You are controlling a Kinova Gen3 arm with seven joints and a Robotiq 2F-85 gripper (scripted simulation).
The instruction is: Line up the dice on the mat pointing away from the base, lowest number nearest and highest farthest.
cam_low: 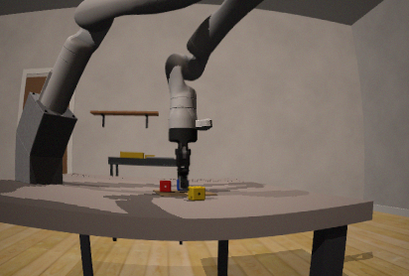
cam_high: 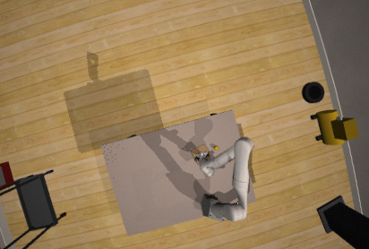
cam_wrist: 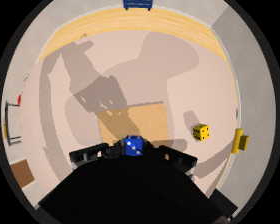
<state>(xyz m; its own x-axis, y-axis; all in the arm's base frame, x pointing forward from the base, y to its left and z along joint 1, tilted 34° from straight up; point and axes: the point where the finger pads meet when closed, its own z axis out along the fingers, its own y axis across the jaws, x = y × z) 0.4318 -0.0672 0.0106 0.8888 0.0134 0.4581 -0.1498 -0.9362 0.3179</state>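
The blue die lies 10 mm below my hand. Also, from my hand: yellow die 160 mm to the right, 20 mm below, 10 mm behind; then red die 50 mm behind, 10 mm to the left, 10 mm below; then tan mat 30 mm below.
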